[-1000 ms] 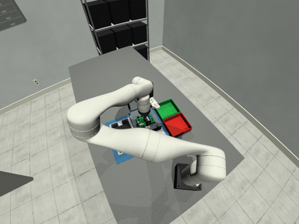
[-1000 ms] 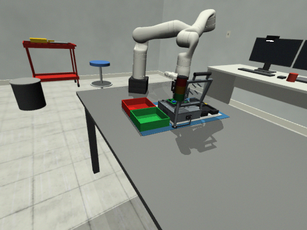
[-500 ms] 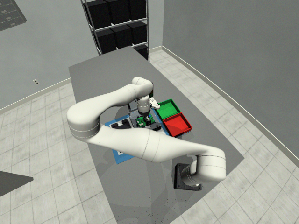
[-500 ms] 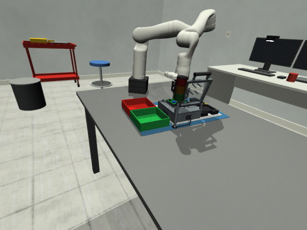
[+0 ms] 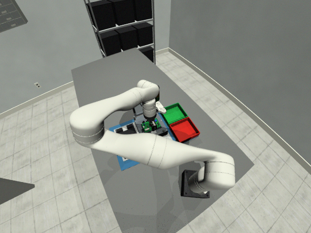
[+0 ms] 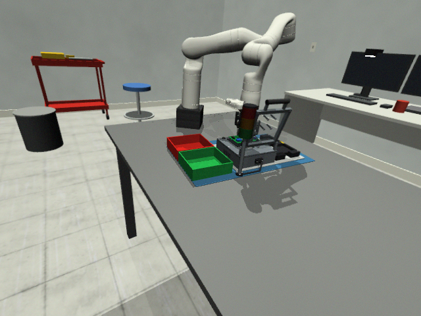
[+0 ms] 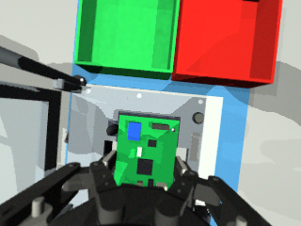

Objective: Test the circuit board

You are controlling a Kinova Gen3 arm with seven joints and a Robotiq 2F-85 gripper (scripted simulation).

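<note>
Now: the green circuit board right at my hand. The rest, counted from my hand: clear lid: 12 cm ahead, 3 cm to the right, 10 cm above; tester bed: 1 cm ahead, 1 cm below; green bin: 1 cm behind, 20 cm to the right, 7 cm below.
</note>
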